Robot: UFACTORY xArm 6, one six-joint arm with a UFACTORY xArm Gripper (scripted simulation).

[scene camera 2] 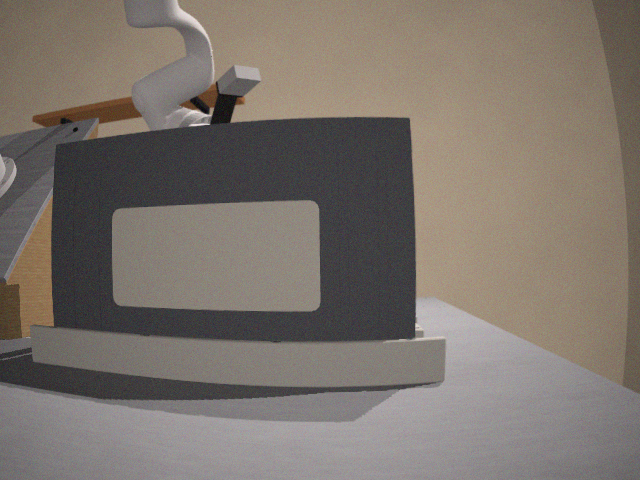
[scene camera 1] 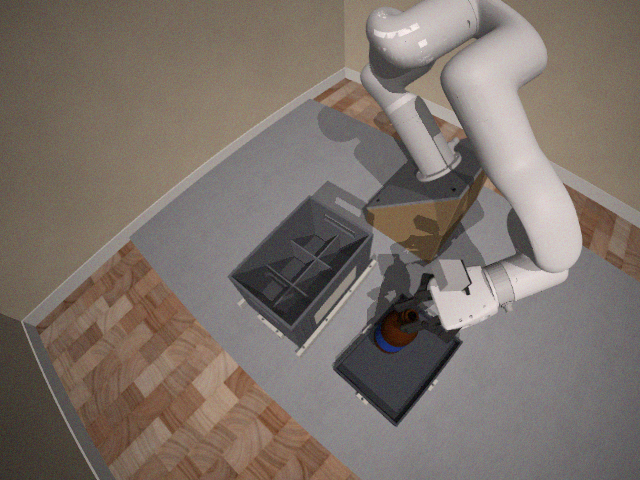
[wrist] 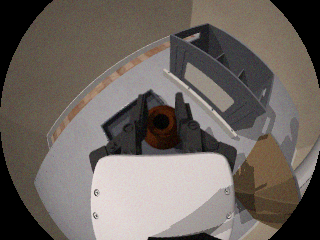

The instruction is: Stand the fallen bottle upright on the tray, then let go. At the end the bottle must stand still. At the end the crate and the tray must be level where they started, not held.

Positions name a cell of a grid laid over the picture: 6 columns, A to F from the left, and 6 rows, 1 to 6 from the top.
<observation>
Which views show the dark crate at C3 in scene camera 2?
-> Scene camera 2, scene camera 1 and the wrist view: all of them.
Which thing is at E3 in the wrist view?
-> A dark crate.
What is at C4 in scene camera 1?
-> A dark crate.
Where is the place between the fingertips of my gripper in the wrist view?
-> D3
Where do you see a dark tray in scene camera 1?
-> At D5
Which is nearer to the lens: the bottle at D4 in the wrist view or the dark tray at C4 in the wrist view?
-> The bottle.
</observation>
